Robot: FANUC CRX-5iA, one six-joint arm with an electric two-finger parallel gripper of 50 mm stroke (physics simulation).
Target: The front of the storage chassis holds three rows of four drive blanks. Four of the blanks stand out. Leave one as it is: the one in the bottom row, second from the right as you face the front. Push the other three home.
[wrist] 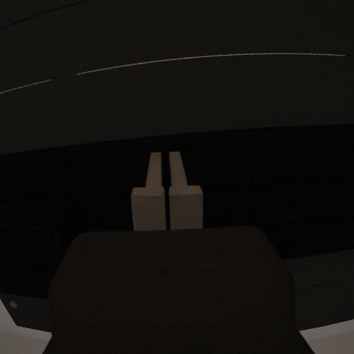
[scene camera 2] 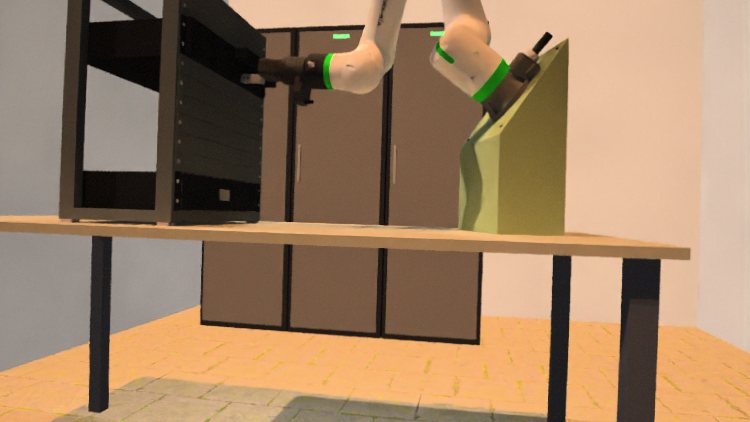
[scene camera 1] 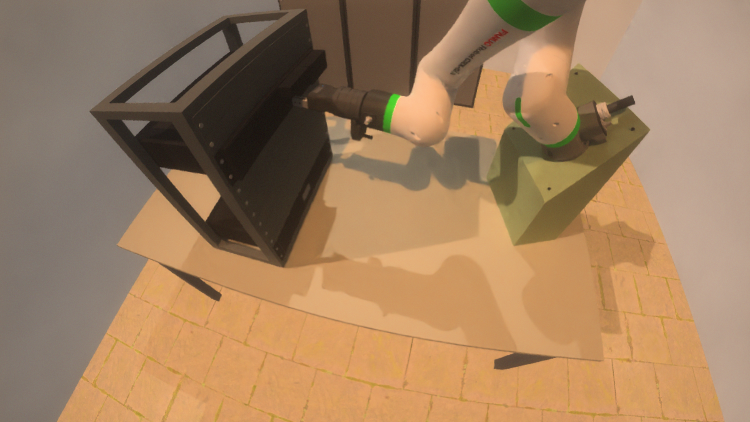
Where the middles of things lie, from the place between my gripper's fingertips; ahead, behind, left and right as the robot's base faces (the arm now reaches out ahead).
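My hand's 12 cm short of the rack [scene camera 2: 210, 125] and 9 cm to the right of it, and it's 11 cm above it.
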